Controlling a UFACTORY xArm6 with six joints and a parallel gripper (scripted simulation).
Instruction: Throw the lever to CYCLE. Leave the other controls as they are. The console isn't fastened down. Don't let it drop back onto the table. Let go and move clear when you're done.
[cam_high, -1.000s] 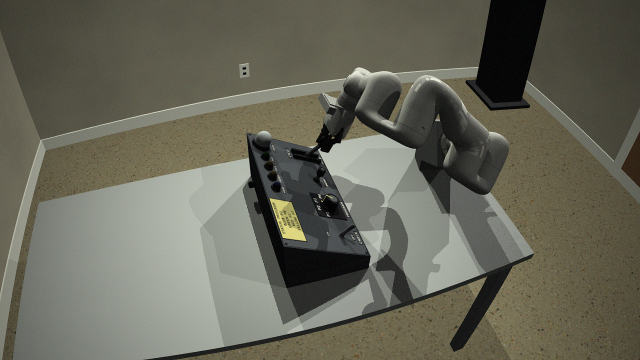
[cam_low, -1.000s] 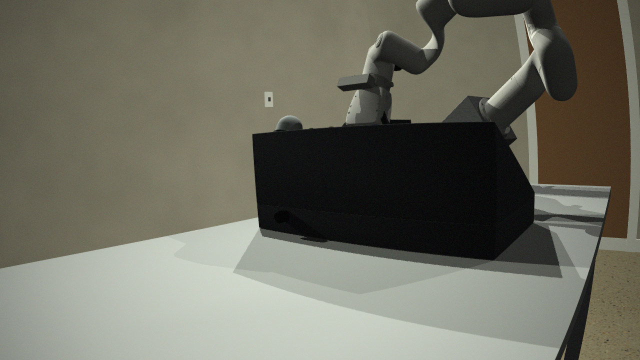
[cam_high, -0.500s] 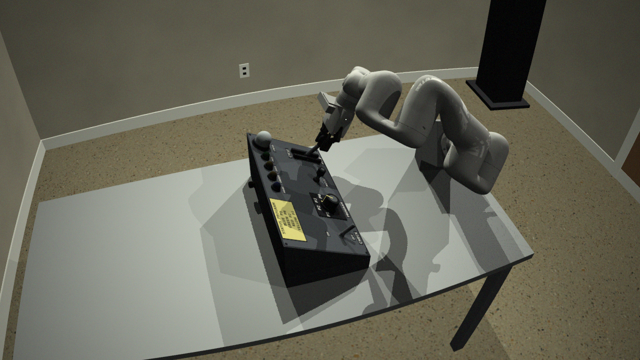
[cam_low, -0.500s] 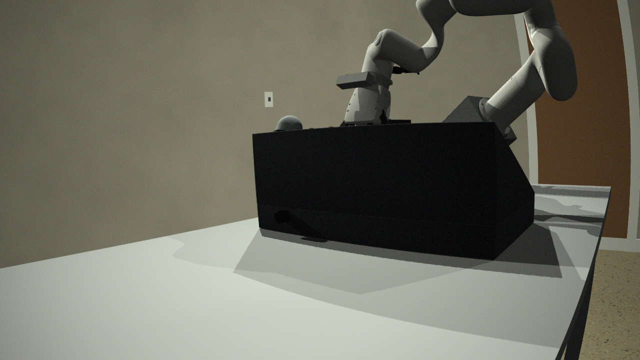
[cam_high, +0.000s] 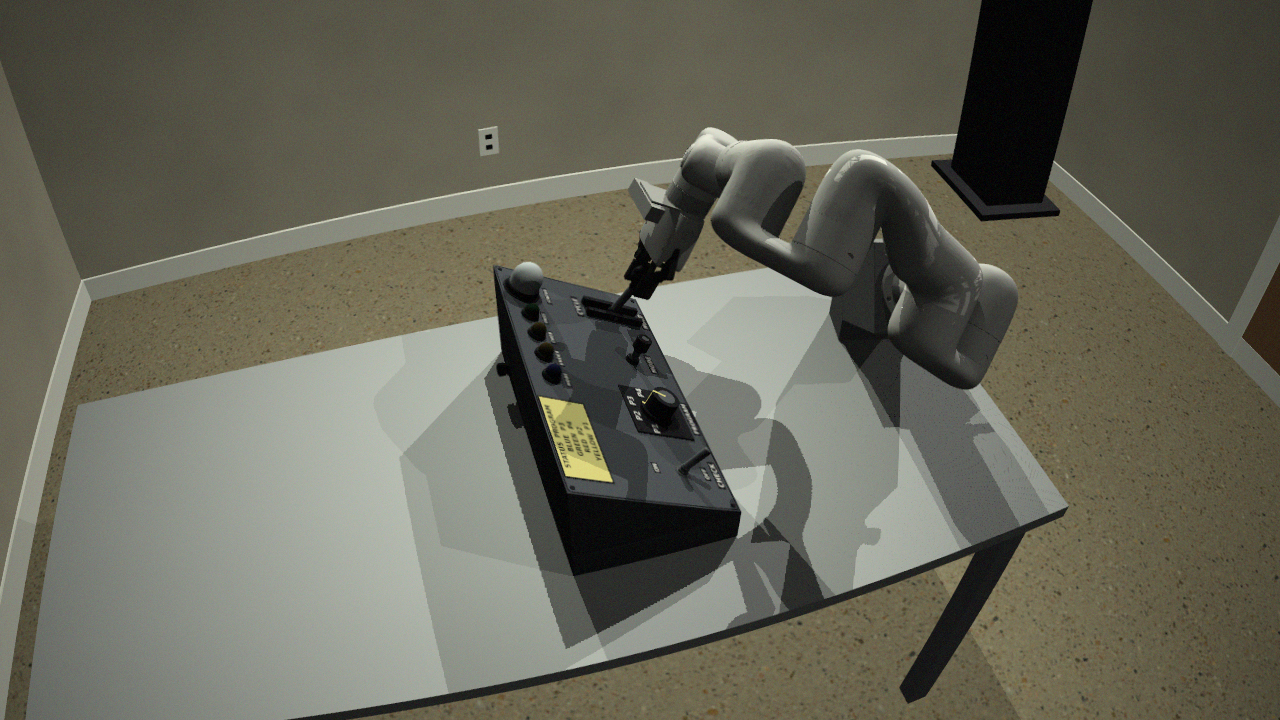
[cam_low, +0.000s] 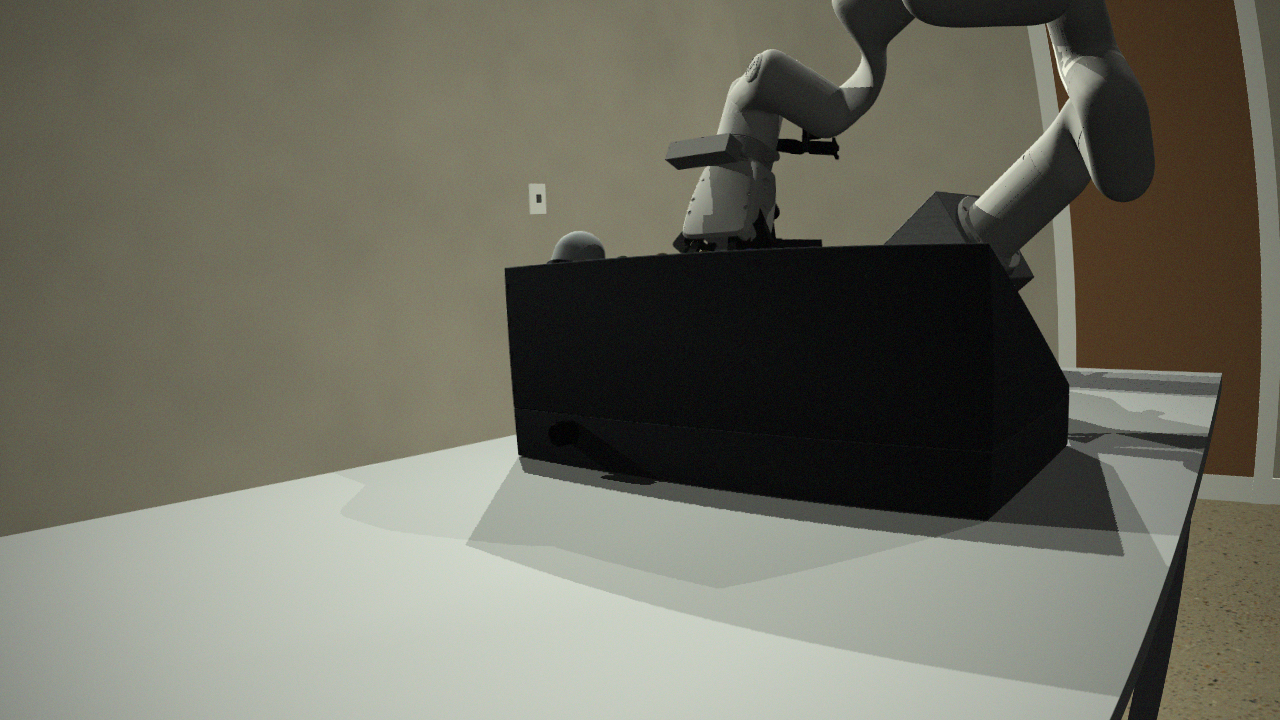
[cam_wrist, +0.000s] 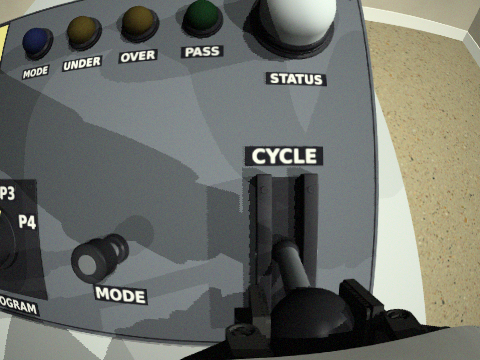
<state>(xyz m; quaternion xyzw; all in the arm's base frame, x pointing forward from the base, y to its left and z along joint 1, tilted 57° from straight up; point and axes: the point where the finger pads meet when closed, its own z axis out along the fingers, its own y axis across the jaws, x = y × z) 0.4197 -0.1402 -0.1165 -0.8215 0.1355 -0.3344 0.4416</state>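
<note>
My gripper is now 12 cm to the right of the mode button, 4 cm above it and 3 cm short of it. Also, from my hand: check toggle (36 cm to the left, 5 cm below, 1 cm ahead); dark console (19 cm to the left, 7 cm ahead, 6 cm below); program dial (24 cm to the left, 4 cm below, 4 cm ahead).
</note>
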